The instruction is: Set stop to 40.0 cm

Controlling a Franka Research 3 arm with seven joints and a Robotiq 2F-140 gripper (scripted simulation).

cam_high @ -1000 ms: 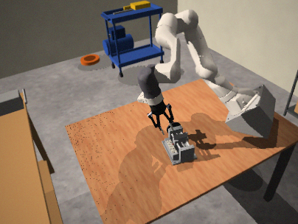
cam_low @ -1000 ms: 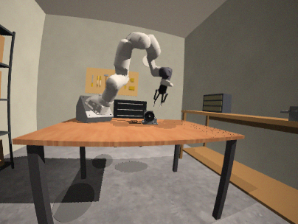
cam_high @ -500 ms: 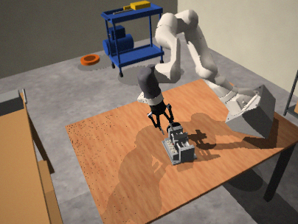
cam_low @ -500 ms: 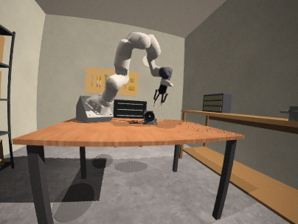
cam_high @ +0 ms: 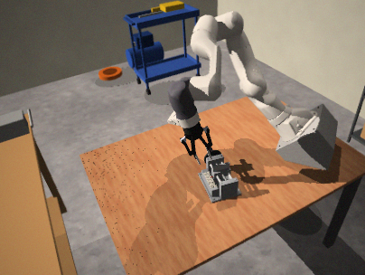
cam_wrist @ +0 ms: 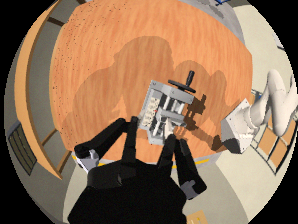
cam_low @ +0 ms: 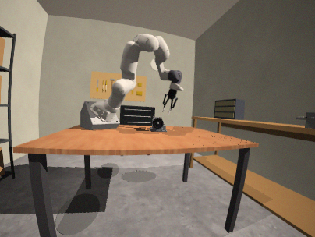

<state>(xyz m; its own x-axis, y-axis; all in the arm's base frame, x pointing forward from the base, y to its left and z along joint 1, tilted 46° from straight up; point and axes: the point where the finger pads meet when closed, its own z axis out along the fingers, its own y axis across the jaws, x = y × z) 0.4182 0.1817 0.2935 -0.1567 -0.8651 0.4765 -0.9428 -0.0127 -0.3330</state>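
My hand is 100 mm past the handwheel, 90 mm to the left of it and 90 mm above it.
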